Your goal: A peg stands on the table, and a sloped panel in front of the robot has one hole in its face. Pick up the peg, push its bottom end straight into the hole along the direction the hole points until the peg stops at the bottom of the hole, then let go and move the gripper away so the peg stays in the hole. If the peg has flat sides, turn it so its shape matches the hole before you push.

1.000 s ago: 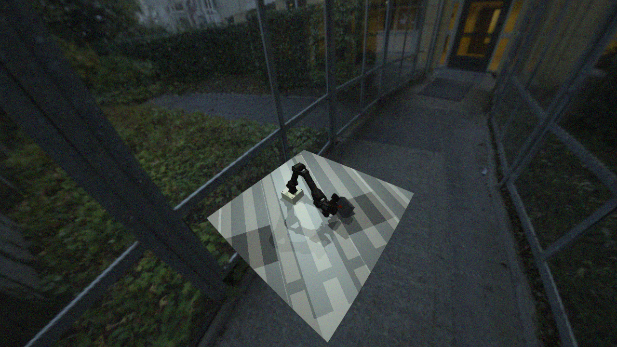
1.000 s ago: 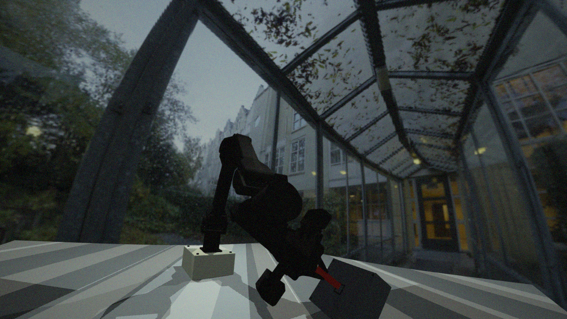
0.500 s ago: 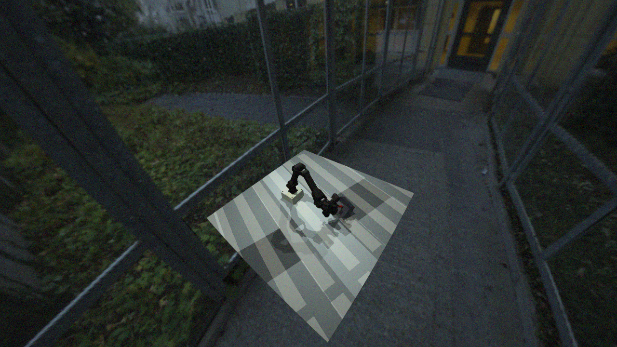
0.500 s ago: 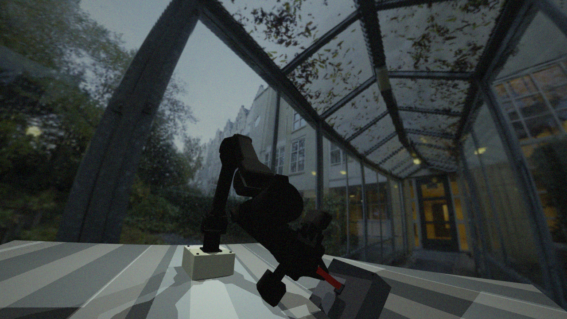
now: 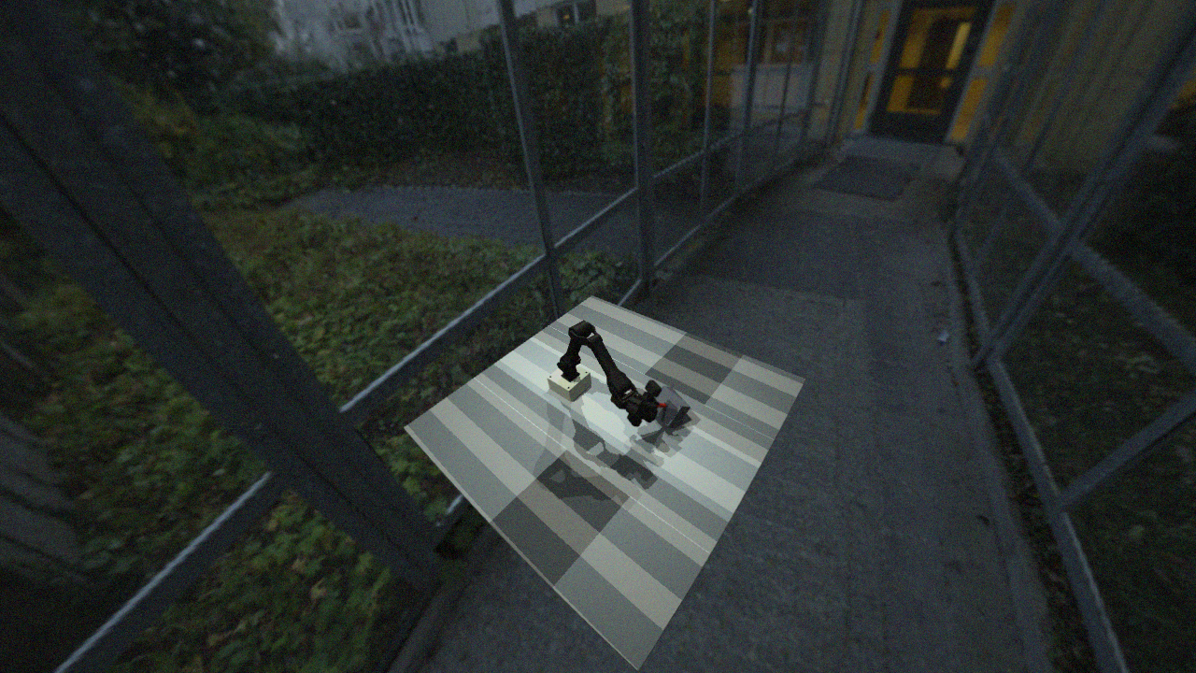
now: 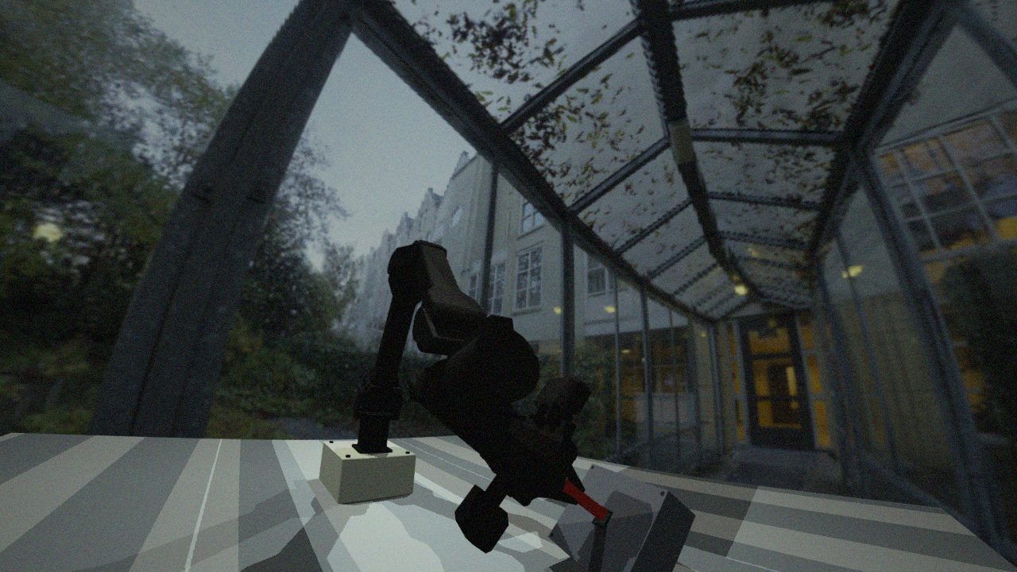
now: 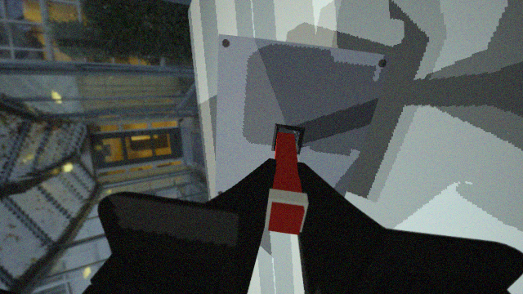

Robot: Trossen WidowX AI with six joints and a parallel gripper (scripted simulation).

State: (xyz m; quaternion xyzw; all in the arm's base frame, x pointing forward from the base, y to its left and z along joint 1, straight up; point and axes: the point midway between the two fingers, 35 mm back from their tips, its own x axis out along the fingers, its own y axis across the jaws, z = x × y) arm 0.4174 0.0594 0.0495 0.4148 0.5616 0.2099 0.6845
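Right now the red square peg is 10 mm to the right of my gripper tip and 10 mm above it. Round my gripper tip: grey sloped panel: 20 mm ahead, 50 mm to the left, 40 mm below.
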